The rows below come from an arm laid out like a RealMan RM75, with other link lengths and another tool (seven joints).
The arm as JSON. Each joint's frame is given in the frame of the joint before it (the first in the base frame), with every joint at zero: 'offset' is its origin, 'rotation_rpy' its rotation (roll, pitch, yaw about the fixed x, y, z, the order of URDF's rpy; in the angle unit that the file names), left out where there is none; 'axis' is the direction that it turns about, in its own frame. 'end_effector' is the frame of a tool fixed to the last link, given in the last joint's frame.
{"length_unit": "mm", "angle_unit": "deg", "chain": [
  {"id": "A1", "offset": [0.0, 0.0, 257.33], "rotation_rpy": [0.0, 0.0, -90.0], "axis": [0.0, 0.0, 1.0]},
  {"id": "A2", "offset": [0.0, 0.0, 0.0], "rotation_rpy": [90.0, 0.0, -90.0], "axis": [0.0, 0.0, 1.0]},
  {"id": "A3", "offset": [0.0, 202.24, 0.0], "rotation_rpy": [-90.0, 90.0, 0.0], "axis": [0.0, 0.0, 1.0]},
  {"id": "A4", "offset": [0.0, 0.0, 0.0], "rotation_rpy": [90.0, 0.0, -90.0], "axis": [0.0, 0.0, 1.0]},
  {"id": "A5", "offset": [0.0, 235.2, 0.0], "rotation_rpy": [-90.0, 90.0, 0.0], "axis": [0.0, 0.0, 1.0]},
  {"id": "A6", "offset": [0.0, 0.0, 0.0], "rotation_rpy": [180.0, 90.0, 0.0], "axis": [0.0, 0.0, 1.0]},
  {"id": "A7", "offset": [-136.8, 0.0, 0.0], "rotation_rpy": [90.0, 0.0, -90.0], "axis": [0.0, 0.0, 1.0]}
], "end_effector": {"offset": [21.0, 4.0, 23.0], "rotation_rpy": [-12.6, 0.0, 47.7]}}
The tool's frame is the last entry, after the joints.
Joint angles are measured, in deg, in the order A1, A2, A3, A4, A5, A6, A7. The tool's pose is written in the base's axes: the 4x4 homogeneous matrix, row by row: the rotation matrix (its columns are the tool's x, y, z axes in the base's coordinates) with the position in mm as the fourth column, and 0 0 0 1 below. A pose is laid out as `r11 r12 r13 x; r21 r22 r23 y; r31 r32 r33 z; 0 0 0 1`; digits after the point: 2 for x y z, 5 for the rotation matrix.
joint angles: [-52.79 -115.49 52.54 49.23 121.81 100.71 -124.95]
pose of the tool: 0.94541 -0.29359 0.14148 -58.09; -0.24966 -0.93147 -0.26464 377.79; 0.20948 0.21487 -0.95391 49.29; 0 0 0 1
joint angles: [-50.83 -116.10 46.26 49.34 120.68 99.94 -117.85]
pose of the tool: 0.90877 -0.34612 0.23309 -68.35; -0.31033 -0.93401 -0.17698 382.85; 0.27897 0.08850 -0.95621 65.84; 0 0 0 1
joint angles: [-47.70 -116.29 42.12 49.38 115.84 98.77 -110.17]
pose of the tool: 0.85392 -0.39206 0.34221 -79.76; -0.39018 -0.91747 -0.07750 384.56; 0.34435 -0.06735 -0.93642 84.32; 0 0 0 1
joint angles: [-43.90 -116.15 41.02 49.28 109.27 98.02 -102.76]
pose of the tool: 0.79416 -0.42881 0.43061 -91.79; -0.47597 -0.87946 0.00203 380.64; 0.37783 -0.20657 -0.90254 99.33; 0 0 0 1
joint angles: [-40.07 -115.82 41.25 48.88 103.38 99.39 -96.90]
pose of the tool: 0.73990 -0.45410 0.49632 -104.88; -0.53935 -0.84138 0.03424 369.47; 0.40205 -0.29303 -0.86746 109.70; 0 0 0 1
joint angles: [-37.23 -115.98 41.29 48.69 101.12 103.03 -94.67]
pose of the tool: 0.70801 -0.46544 0.53112 -116.15; -0.55262 -0.83341 0.00632 353.46; 0.43970 -0.29798 -0.84727 111.93; 0 0 0 1
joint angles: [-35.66 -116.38 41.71 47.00 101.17 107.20 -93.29]
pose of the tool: 0.68455 -0.47906 0.54944 -125.05; -0.53714 -0.84106 -0.06410 336.51; 0.49282 -0.25124 -0.83307 103.98; 0 0 0 1
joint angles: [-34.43 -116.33 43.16 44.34 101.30 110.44 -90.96]
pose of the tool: 0.66219 -0.50011 0.55803 -133.67; -0.52310 -0.84173 -0.13362 321.03; 0.53654 -0.20342 -0.81899 93.87; 0 0 0 1
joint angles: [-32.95 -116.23 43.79 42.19 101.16 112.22 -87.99]
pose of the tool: 0.64433 -0.50904 0.57072 -143.70; -0.52275 -0.83788 -0.15716 309.54; 0.55819 -0.19708 -0.80597 88.66; 0 0 0 1
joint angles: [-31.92 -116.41 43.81 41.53 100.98 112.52 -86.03]
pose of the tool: 0.63612 -0.51017 0.57886 -149.30; -0.53176 -0.83347 -0.15021 304.65; 0.55909 -0.21227 -0.80147 86.72; 0 0 0 1
